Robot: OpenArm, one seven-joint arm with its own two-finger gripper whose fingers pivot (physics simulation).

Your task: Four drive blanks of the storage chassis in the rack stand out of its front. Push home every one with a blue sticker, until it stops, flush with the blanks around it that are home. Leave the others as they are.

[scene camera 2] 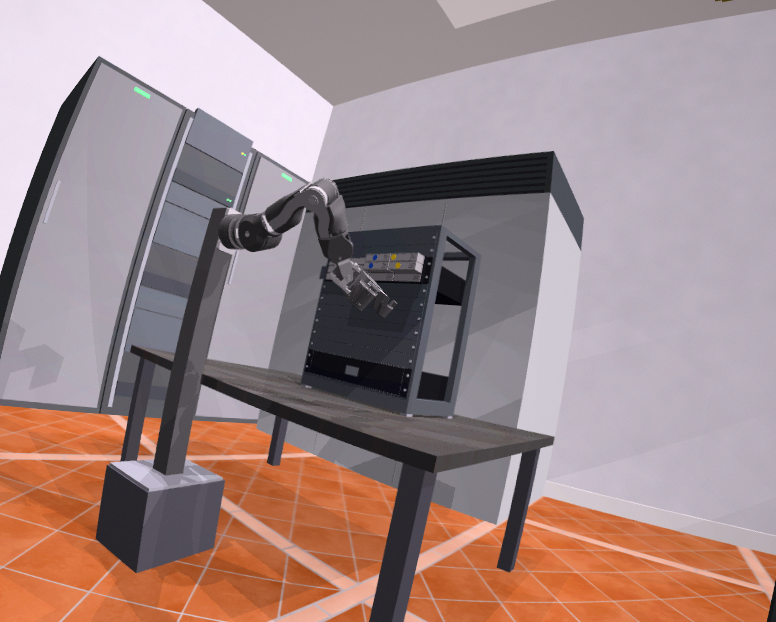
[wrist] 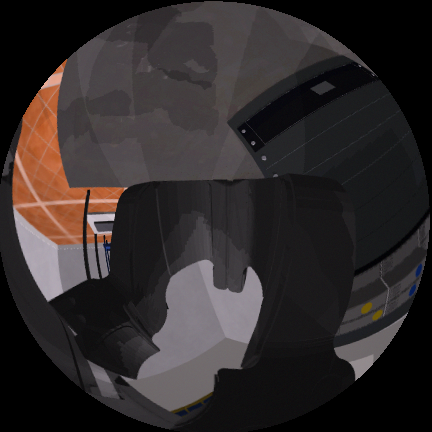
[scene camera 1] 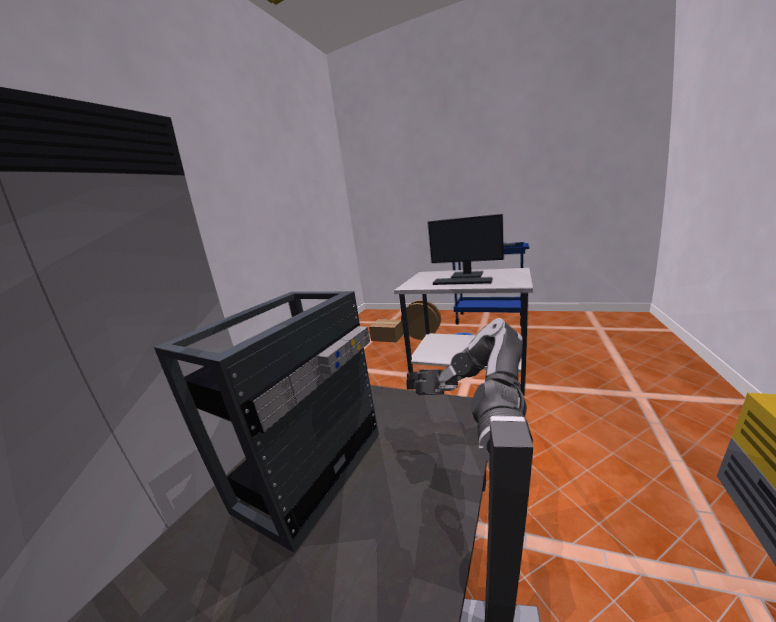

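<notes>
The rack (scene camera 1: 265,479) (scene camera 2: 427,323) (wrist: 390,150) stands on the dark table, with the chassis (scene camera 1: 278,401) across its upper front. Two blanks with blue stickers, upper (scene camera 1: 337,354) (scene camera 2: 374,257) and lower (scene camera 1: 337,364) (scene camera 2: 370,265), stand out one above the other. Beside them, toward the rack's near side in the second scene view, two yellow-stickered blanks, upper (scene camera 1: 353,342) (scene camera 2: 393,256) and lower (scene camera 1: 358,347) (scene camera 2: 397,264), also stand out. My gripper (scene camera 1: 409,380) (scene camera 2: 388,307) (wrist: 234,236) is shut and empty, apart from the rack's front and lower than the blanks.
The table (scene camera 1: 421,518) (scene camera 2: 492,440) (wrist: 125,125) extends in front of the rack. The arm's post (scene camera 1: 508,518) (scene camera 2: 194,343) stands at the table's edge. A desk with a monitor (scene camera 1: 465,239) stands farther back. A large grey cabinet (scene camera 2: 518,259) stands behind the rack.
</notes>
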